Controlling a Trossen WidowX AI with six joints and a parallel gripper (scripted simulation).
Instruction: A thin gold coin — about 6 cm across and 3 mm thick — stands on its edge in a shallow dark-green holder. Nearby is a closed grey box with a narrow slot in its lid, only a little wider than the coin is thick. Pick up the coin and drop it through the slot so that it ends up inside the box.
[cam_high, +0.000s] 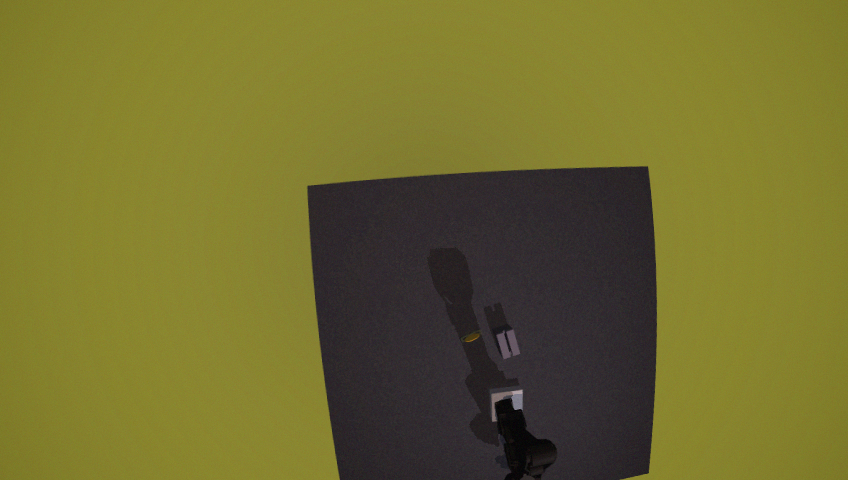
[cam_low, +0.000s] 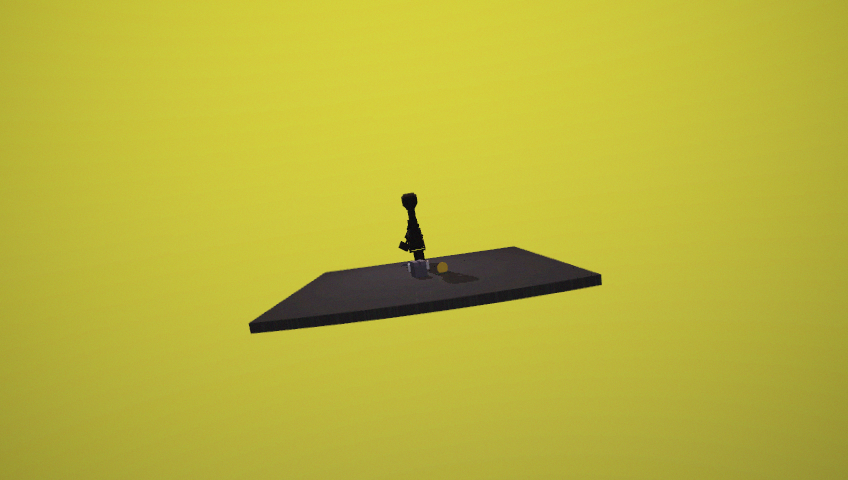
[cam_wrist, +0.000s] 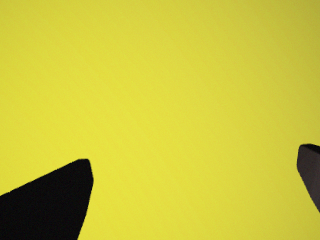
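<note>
Now: the gold coin 61 cm ahead of my gripper tip, 15 cm below it and 9 cm to the left of it.
</note>
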